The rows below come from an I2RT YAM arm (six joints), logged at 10 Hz.
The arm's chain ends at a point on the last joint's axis. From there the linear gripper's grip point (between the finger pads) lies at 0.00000 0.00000 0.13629 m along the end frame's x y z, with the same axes.
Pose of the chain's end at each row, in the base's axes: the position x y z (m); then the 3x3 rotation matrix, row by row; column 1 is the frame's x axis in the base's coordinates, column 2 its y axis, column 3 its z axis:
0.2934 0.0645 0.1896; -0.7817 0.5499 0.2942; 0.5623 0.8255 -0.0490; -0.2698 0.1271 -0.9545
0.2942 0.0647 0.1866; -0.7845 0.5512 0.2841; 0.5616 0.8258 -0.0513; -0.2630 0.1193 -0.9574
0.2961 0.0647 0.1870; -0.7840 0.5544 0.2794; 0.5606 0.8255 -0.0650; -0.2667 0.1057 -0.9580
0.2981 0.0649 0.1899; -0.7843 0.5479 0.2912; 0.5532 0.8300 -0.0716; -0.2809 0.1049 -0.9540
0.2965 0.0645 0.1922; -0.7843 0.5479 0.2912; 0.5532 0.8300 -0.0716; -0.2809 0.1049 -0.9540
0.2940 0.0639 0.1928; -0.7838 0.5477 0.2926; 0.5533 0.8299 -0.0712; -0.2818 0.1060 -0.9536
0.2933 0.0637 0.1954; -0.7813 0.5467 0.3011; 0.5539 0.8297 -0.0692; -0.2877 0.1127 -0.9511
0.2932 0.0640 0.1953; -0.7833 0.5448 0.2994; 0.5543 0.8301 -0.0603; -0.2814 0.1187 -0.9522
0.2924 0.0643 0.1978; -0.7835 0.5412 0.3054; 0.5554 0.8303 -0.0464; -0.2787 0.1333 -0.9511
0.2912 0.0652 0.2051; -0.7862 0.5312 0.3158; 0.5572 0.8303 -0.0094; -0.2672 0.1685 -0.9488
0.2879 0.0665 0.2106; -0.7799 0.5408 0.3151; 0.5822 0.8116 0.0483; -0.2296 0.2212 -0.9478
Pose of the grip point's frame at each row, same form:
0.3335 0.0578 0.0595; -0.7817 0.5499 0.2942; 0.5623 0.8255 -0.0490; -0.2698 0.1271 -0.9545
0.3329 0.0577 0.0561; -0.7845 0.5512 0.2841; 0.5616 0.8258 -0.0513; -0.2630 0.1193 -0.9574
0.3342 0.0558 0.0564; -0.7840 0.5544 0.2794; 0.5606 0.8255 -0.0650; -0.2667 0.1057 -0.9580
0.3378 0.0551 0.0599; -0.7843 0.5479 0.2912; 0.5532 0.8300 -0.0716; -0.2809 0.1049 -0.9540
0.3362 0.0547 0.0622; -0.7843 0.5479 0.2912; 0.5532 0.8300 -0.0716; -0.2809 0.1049 -0.9540
0.3339 0.0542 0.0628; -0.7838 0.5477 0.2926; 0.5533 0.8299 -0.0712; -0.2818 0.1060 -0.9536
0.3343 0.0543 0.0658; -0.7813 0.5467 0.3011; 0.5539 0.8297 -0.0692; -0.2877 0.1127 -0.9511
0.3340 0.0558 0.0655; -0.7833 0.5448 0.2994; 0.5543 0.8301 -0.0603; -0.2814 0.1187 -0.9522
0.3340 0.0580 0.0682; -0.7835 0.5412 0.3054; 0.5554 0.8303 -0.0464; -0.2787 0.1333 -0.9511
0.3342 0.0639 0.0758; -0.7862 0.5312 0.3158; 0.5572 0.8303 -0.0094; -0.2672 0.1685 -0.9488
0.3308 0.0731 0.0814; -0.7799 0.5408 0.3151; 0.5822 0.8116 0.0483; -0.2296 0.2212 -0.9478

